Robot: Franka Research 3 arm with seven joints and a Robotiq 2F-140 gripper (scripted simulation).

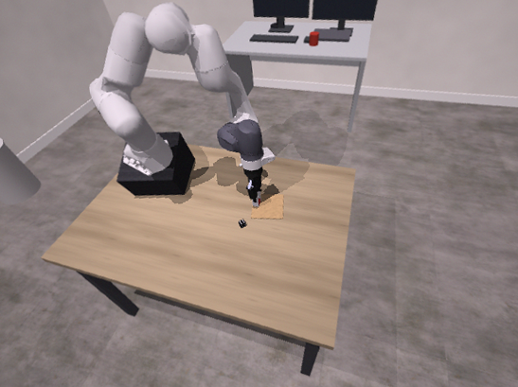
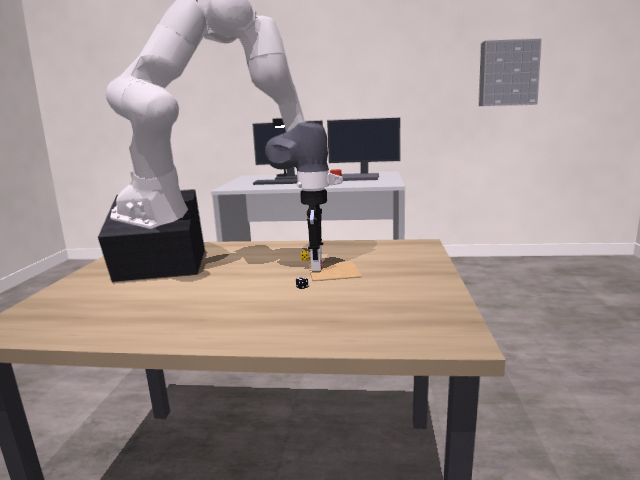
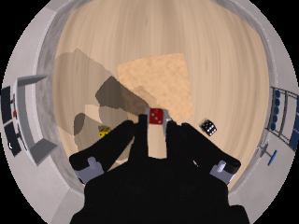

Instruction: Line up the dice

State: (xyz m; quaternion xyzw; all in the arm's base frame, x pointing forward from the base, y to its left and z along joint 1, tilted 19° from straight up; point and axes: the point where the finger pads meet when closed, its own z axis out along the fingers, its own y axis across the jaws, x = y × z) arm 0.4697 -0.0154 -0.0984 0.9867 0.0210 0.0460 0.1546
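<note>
The red die is 20 mm below my hand. Round my hand: yellow die (110 mm to the left, 60 mm behind, 30 mm below); then black die (130 mm to the right, 30 mm below, 20 mm behind); then tan mat (50 mm ahead, 40 mm below).
</note>
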